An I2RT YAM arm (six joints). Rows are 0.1 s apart.
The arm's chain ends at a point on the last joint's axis. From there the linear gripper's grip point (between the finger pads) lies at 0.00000 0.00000 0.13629 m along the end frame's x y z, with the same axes.
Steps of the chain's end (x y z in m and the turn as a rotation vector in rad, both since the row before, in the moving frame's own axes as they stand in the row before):
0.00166, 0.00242, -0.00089, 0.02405, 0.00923, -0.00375
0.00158, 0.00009, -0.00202, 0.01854, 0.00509, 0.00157
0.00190, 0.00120, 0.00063, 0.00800, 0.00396, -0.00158
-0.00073, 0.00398, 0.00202, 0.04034, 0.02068, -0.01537
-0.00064, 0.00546, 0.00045, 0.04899, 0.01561, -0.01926
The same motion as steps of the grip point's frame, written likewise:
0.00291, -0.00086, -0.00094, 0.02405, 0.00923, -0.00375
0.00228, -0.00244, -0.00205, 0.01854, 0.00509, 0.00157
0.00244, 0.00011, 0.00062, 0.00800, 0.00396, -0.00158
0.00205, -0.00154, 0.00188, 0.04034, 0.02068, -0.01537
0.00142, -0.00123, 0.00027, 0.04899, 0.01561, -0.01926

